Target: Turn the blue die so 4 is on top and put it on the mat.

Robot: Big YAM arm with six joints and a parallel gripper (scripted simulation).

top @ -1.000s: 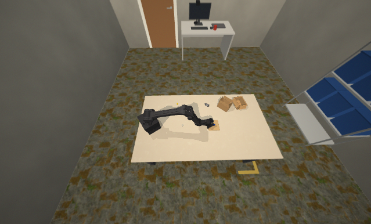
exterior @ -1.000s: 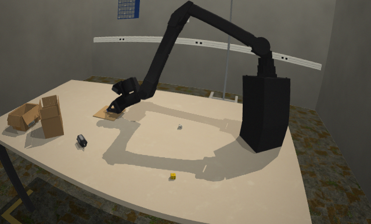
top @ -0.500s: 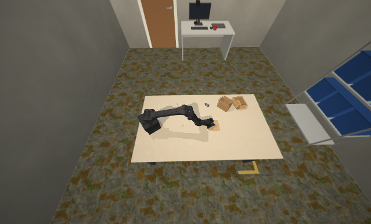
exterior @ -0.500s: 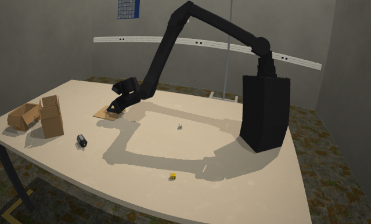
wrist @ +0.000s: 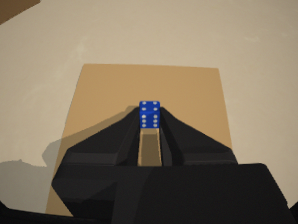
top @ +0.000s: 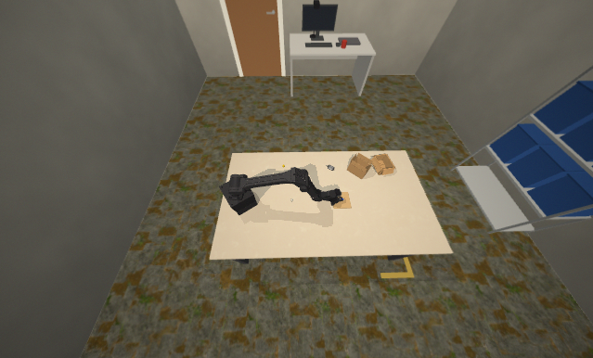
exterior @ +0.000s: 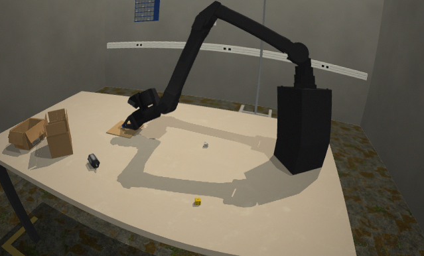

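My hand is 10 mm short of the blue die. From my hand the other things lie so: mat (20 mm below); then yellow die (480 mm behind, 330 mm to the left, 10 mm below); then white die (390 mm behind, 10 mm to the right, 10 mm below).
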